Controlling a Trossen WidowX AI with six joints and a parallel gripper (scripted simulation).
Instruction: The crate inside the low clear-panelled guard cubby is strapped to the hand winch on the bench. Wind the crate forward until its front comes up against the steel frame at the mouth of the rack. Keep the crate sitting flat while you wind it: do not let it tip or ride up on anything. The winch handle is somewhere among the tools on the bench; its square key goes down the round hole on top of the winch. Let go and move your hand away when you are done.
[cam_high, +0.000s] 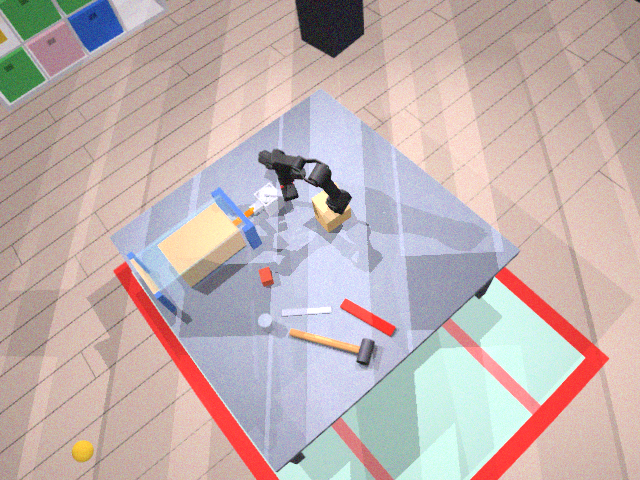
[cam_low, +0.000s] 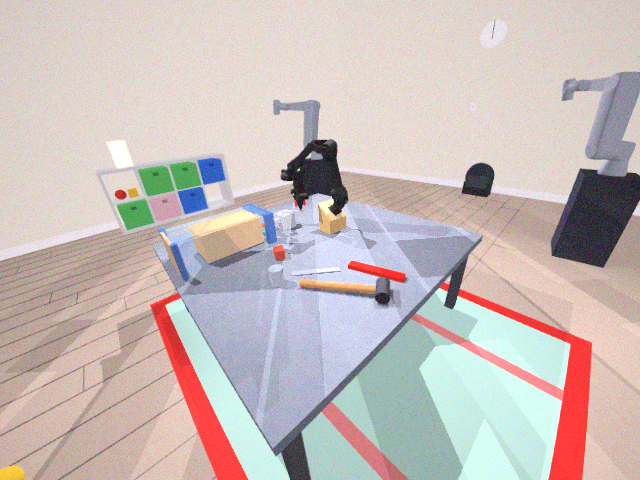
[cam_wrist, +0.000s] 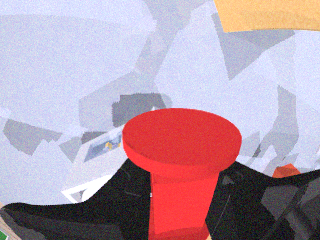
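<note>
Now: the white crank handle 20 mm ahead of my gripper tip, 30 mm to the right of it and 10 mm below it. Also, from my gripper tip: white bar 310 mm ahead, 400 mm to the left, 110 mm below; then red knob 20 mm above; then white winch 40 mm ahead, 90 mm to the right, 80 mm below.
</note>
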